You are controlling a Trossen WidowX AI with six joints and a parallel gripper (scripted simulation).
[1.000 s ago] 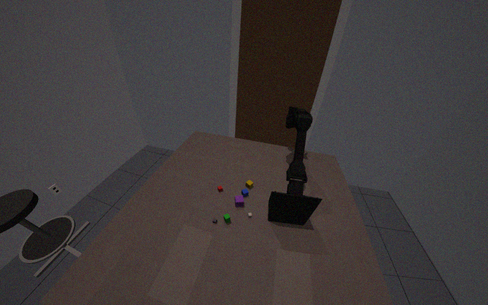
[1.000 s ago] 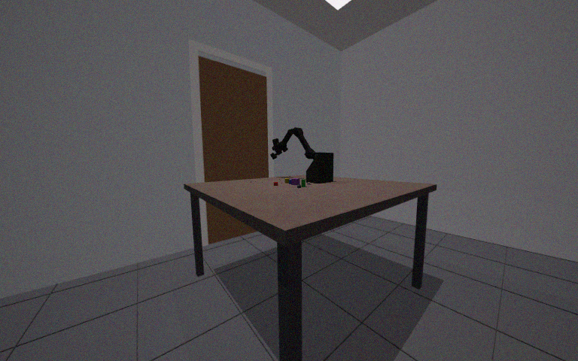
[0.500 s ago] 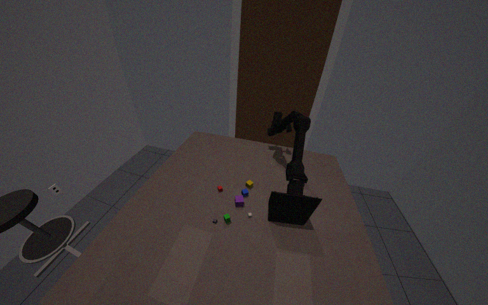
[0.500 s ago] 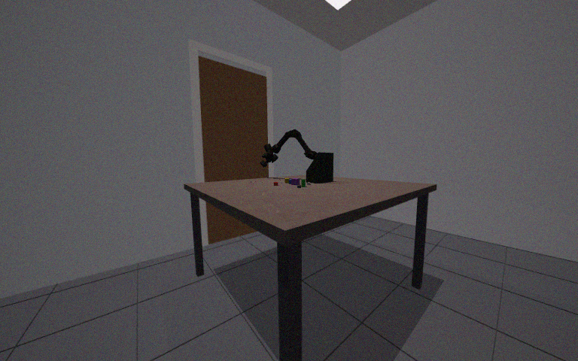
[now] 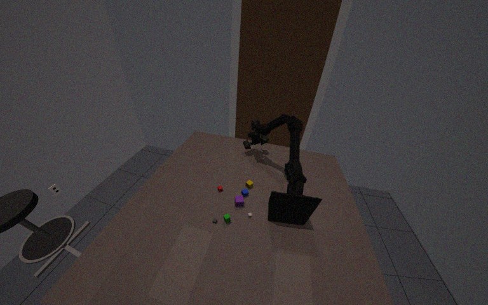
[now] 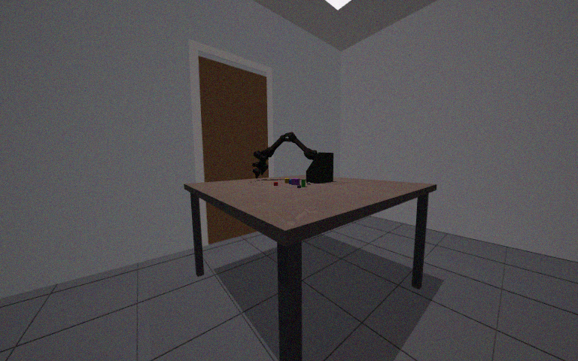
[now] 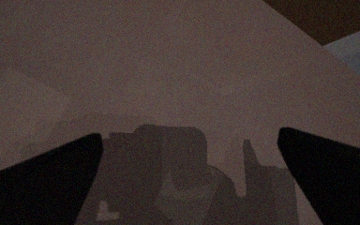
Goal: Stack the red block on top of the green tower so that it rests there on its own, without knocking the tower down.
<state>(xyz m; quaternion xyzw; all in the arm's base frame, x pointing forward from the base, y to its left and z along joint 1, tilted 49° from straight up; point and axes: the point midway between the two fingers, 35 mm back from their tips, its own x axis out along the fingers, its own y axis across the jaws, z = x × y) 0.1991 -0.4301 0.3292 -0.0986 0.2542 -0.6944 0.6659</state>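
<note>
My gripper tip is now 450 mm to the right of the red block, 180 mm short of it and 20 mm above it. From my gripper tip the other things lie so: blue block (460 mm to the left, 30 mm ahead, 10 mm below); yellow block (390 mm to the left, 10 mm below, 10 mm ahead); purple block (520 mm to the left, 60 mm ahead, 10 mm below).
</note>
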